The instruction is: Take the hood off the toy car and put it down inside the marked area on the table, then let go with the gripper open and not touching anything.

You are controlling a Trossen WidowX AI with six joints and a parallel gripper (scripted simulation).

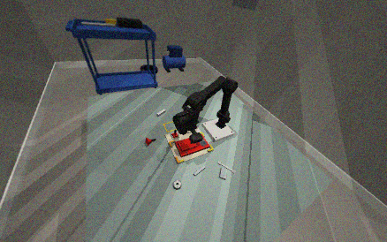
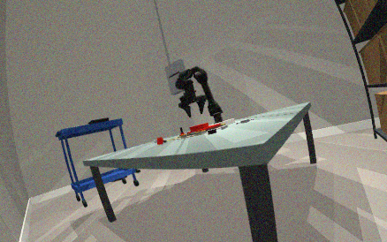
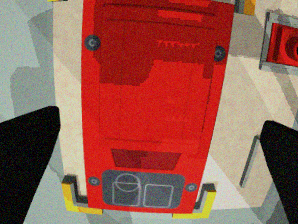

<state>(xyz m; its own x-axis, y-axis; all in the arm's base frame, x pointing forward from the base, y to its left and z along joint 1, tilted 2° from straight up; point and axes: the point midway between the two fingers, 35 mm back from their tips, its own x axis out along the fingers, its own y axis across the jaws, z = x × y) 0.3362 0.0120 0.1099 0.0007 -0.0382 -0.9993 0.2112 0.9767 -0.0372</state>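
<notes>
My gripper tip is now 7 cm above the flat red hood.
</notes>
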